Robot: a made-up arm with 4 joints. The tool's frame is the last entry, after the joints. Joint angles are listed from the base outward.
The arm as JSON. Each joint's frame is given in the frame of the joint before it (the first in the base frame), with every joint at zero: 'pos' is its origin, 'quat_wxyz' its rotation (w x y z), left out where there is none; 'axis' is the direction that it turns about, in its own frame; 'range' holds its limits. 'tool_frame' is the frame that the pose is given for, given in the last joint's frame.
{
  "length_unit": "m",
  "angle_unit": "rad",
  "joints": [
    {
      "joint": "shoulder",
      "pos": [
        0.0,
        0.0,
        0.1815
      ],
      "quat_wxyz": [
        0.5,
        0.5,
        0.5,
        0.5
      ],
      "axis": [
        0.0,
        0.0,
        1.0
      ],
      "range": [
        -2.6,
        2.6
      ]
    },
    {
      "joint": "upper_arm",
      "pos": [
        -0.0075,
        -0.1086,
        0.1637
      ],
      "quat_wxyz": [
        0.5,
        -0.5,
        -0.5,
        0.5
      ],
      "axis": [
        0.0,
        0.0,
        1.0
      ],
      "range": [
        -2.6,
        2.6
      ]
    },
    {
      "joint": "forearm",
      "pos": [
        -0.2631,
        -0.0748,
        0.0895
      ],
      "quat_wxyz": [
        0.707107,
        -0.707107,
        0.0,
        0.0
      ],
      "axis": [
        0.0,
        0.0,
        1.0
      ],
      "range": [
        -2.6,
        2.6
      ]
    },
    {
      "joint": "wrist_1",
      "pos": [
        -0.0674,
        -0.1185,
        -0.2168
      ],
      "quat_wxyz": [
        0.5,
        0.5,
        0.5,
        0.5
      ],
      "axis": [
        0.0,
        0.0,
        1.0
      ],
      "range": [
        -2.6,
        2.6
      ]
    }
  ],
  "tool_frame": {
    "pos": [
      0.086,
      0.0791,
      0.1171
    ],
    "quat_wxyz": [
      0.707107,
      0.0,
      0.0,
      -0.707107
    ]
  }
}
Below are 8 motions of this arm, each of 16 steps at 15 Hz.
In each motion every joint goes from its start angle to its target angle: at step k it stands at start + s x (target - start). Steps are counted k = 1, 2, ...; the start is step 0. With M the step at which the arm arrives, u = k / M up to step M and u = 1 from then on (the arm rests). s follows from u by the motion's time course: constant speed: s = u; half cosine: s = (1 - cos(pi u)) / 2; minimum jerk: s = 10 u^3 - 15 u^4 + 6 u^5.
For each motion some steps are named. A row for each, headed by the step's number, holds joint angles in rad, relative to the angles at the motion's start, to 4 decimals.
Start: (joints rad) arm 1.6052 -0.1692 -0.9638 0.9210
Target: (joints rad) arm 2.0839 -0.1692 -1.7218 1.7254
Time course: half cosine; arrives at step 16
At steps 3, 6, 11, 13, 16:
3: 0.0403 0.0000 -0.0639 0.0678
6: 0.1478 0.0000 -0.2340 0.2483
11: 0.3723 0.0000 -0.5896 0.6257
13: 0.4384 0.0000 -0.6941 0.7366
16: 0.4787 0.0000 -0.7580 0.8044

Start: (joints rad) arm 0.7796 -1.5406 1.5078 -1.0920
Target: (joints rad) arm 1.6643 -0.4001 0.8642 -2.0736
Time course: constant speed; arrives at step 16
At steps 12, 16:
12: 0.6635 0.8554 -0.4827 -0.7362
16: 0.8847 1.1405 -0.6436 -0.9816

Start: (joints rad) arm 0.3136 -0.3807 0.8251 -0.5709
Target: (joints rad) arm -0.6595 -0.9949 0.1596 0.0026
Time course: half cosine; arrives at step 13
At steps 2, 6, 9, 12, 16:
2: -0.0557 -0.0352 -0.0381 0.0328
6: -0.4279 -0.2701 -0.2926 0.2522
9: -0.7629 -0.4816 -0.5218 0.4496
12: -0.9590 -0.6053 -0.6558 0.5652
16: -0.9731 -0.6142 -0.6655 0.5735

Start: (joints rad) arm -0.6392 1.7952 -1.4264 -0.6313
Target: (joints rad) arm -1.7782 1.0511 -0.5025 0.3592
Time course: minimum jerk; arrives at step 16
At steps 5, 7, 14, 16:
5: -0.2050 -0.1339 0.1663 0.1783
7: -0.4374 -0.2858 0.3548 0.3804
14: -1.1207 -0.7322 0.9091 0.9746
16: -1.1390 -0.7441 0.9239 0.9905

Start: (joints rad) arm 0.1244 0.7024 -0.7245 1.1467
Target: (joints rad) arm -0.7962 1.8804 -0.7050 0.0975
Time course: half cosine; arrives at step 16
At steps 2, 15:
2: -0.0350 0.0448 0.0007 -0.0399
15: -0.9118 1.1667 0.0193 -1.0391

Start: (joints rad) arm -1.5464 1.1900 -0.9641 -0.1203
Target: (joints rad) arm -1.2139 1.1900 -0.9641 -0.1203
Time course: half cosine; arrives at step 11
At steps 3, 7, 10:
3: 0.0574 0.0000 0.0000 0.0000
7: 0.2353 0.0000 0.0000 0.0000
10: 0.3258 0.0000 0.0000 0.0000

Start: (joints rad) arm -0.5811 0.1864 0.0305 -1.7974
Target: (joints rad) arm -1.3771 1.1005 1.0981 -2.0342
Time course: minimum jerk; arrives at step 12
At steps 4, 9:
4: -0.1671 0.1918 0.2241 -0.0497
9: -0.7136 0.8195 0.9571 -0.2123

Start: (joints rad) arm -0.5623 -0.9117 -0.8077 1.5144
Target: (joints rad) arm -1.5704 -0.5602 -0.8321 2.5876
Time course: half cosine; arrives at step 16
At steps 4, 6, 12, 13, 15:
4: -0.1476 0.0515 -0.0036 0.1572
6: -0.3112 0.1085 -0.0075 0.3313
12: -0.8605 0.3000 -0.0208 0.9160
13: -0.9232 0.3219 -0.0223 0.9828
15: -0.9984 0.3481 -0.0242 1.0629

